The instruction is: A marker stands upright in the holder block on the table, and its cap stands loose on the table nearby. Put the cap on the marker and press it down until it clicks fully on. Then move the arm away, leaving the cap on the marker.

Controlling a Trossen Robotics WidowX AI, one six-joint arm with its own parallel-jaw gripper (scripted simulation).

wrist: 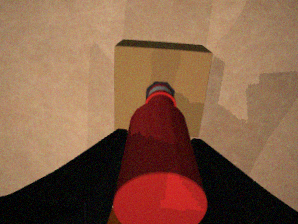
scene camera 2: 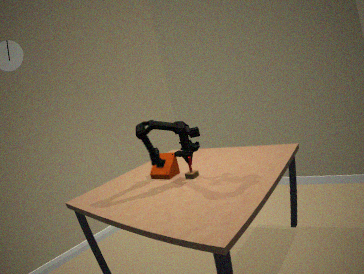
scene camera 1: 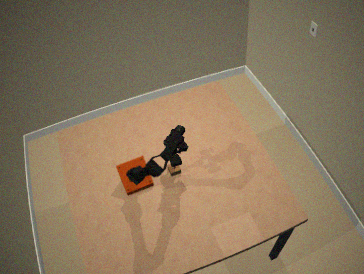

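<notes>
My gripper point(wrist: 158, 143) is holding a red cap.
</notes>
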